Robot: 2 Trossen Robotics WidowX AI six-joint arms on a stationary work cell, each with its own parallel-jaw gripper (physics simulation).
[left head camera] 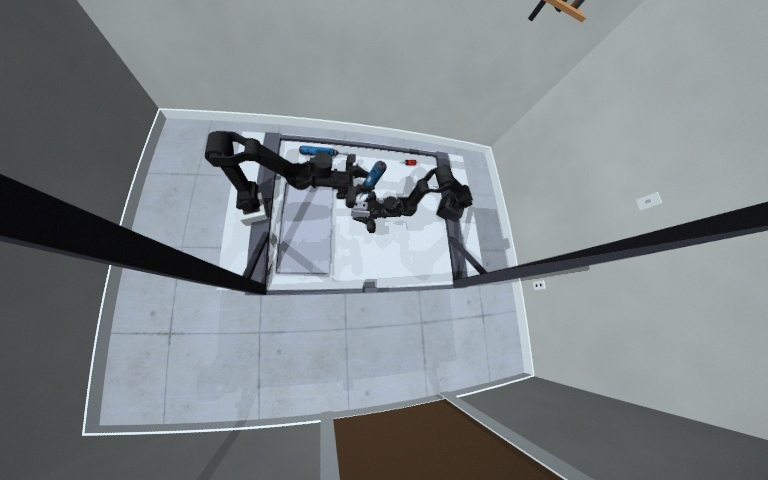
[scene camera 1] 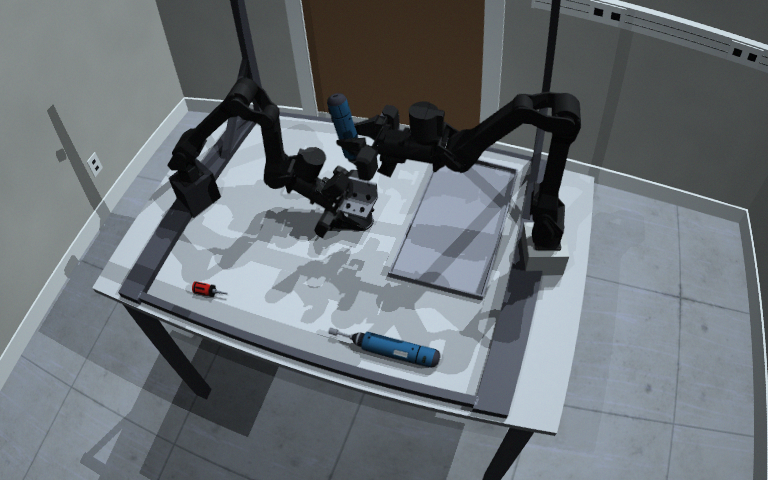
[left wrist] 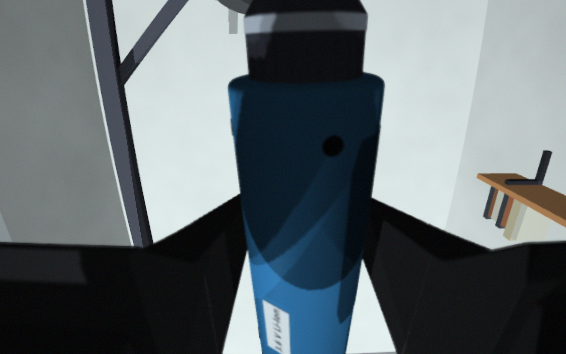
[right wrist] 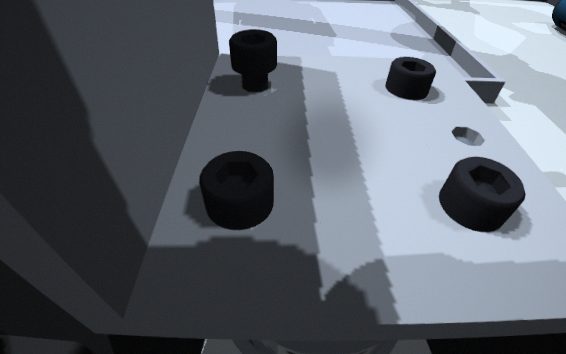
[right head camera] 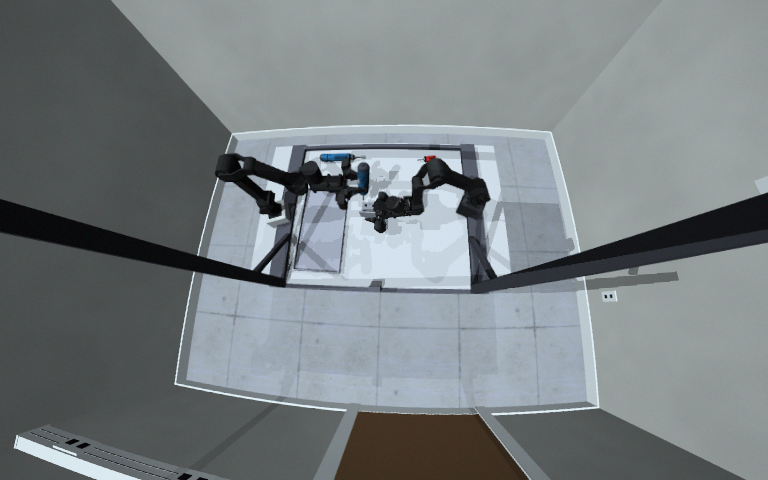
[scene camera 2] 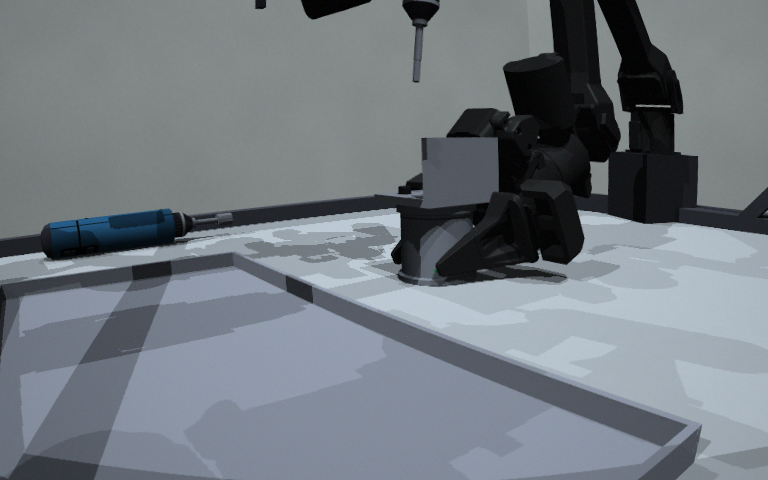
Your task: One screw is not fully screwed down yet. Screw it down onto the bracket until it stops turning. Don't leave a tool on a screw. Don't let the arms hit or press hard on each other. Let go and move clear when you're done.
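Frame: origin at the left arm's base, x ahead, y left, z up, level; centimetres.
Seen in the pictures: left gripper, fingertip midpoint: (left head camera: pixel 374 182) (scene camera 1: pixel 340 135) (left wrist: pixel 301 204) (right head camera: pixel 368 183); right gripper, fingertip midpoint: (scene camera 1: pixel 368 220) (scene camera 2: pixel 414 265); left arm's base, link origin: (left head camera: pixel 250 206) (scene camera 1: pixel 546 239) (right head camera: pixel 274 211); right arm's base, link origin: (left head camera: pixel 456 204) (scene camera 1: pixel 189 175) (right head camera: pixel 475 199) (scene camera 2: pixel 652 153).
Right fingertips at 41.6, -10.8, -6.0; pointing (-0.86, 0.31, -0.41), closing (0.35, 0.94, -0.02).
Pixels of each thing's top centre, then the offset from my right fingertips to it, as dx, dy, dz.
- black screw, top centre: (right wrist: pixel 252 36) -0.2, -1.8, +6.5
- round base, top centre: (scene camera 2: pixel 436 196) +2.1, -0.8, +5.2
- blue power driver, top centre: (scene camera 1: pixel 343 95) (left head camera: pixel 377 164) (right head camera: pixel 358 166) +2.4, +0.0, +38.0
- second blue driver, top centre: (scene camera 2: pixel 137 212) (scene camera 1: pixel 383 340) (left head camera: pixel 324 149) (right head camera: pixel 341 154) -4.9, +34.4, +2.8
- red screwdriver, top centre: (scene camera 1: pixel 208 286) (left head camera: pixel 408 160) +36.9, +21.4, +1.7
- shallow grey tray, top centre: (scene camera 2: pixel 186 339) (scene camera 1: pixel 460 215) (left head camera: pixel 305 226) (right head camera: pixel 321 227) -22.0, -1.1, +0.3
In the right wrist view one black screw (right wrist: pixel 253 52) stands raised on the grey bracket (right wrist: pixel 340 210) (scene camera 1: pixel 357 211) (scene camera 2: pixel 461 169), its shank showing; three others (right wrist: pixel 236 192) (right wrist: pixel 410 79) (right wrist: pixel 481 195) sit low. The bracket is on a round base (scene camera 2: pixel 419 240). My right gripper (scene camera 2: pixel 417 260) has its fingers on both sides of this base, shut on it; the far finger is mostly hidden. My left gripper (left wrist: pixel 301 204) (scene camera 1: pixel 351 141) is shut on a blue power driver (left wrist: pixel 310 165) (scene camera 1: pixel 340 116) (left head camera: pixel 374 174). Its bit (scene camera 2: pixel 417 50) points down, above the bracket and clear of the screws.
A second blue driver (scene camera 1: pixel 390 348) (scene camera 2: pixel 113 229) with a socket end lies by the table edge nearest scene camera 1. A red screwdriver (scene camera 1: pixel 202 288) (left head camera: pixel 411 162) lies on the same side. A shallow grey tray (scene camera 1: pixel 436 285) (scene camera 2: pixel 453 355) lies beside the base, under the left arm.
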